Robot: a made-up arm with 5 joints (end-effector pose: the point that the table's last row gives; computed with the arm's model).
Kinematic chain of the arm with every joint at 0, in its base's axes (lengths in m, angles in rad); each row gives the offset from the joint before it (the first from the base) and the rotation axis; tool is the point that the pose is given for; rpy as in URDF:
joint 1: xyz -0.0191 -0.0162 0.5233 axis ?
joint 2: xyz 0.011 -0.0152 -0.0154 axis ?
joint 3: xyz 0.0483 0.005 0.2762 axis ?
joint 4: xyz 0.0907 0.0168 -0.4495 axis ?
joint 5: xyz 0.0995 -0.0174 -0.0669 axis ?
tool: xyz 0.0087 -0.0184 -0.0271 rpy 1.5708 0 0
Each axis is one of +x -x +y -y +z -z.
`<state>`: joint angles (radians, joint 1 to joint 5).
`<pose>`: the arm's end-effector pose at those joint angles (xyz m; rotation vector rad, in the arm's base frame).
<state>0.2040 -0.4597 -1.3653 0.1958 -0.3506</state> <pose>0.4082 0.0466 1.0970 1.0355 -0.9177 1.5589</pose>
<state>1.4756 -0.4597 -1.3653 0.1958 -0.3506</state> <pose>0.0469 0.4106 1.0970 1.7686 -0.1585 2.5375</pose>
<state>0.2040 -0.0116 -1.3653 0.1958 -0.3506</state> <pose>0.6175 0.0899 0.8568 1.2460 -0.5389 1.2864</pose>
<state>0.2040 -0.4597 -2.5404 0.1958 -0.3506</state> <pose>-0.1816 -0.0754 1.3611 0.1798 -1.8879 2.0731</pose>
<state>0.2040 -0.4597 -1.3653 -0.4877 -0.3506</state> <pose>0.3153 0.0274 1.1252 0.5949 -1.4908 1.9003</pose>
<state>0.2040 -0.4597 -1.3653 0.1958 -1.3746</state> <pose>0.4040 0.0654 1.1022 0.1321 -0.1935 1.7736</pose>
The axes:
joint 1: +z
joint 2: +y
joint 3: +y
joint 4: +y
joint 5: -z

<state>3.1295 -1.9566 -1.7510 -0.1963 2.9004</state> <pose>0.6891 -0.0298 0.7876 0.4634 -1.6132 1.7694</pose>
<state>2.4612 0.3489 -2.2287 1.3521 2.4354</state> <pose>-0.5374 0.4064 0.9336 1.8829 0.3544 -0.3130</pose>
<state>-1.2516 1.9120 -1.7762 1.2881 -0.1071</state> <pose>0.0192 -0.2218 -0.2104 2.1153 0.1986 -1.8553</pose>
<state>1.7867 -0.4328 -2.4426 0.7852 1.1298</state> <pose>0.0050 -0.0023 1.3582 -2.5405 -0.1232 -0.4931</pose>
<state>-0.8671 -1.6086 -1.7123 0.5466 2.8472</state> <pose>-0.3281 0.3545 1.0904 -1.2538 1.1630 -0.5928</pose>
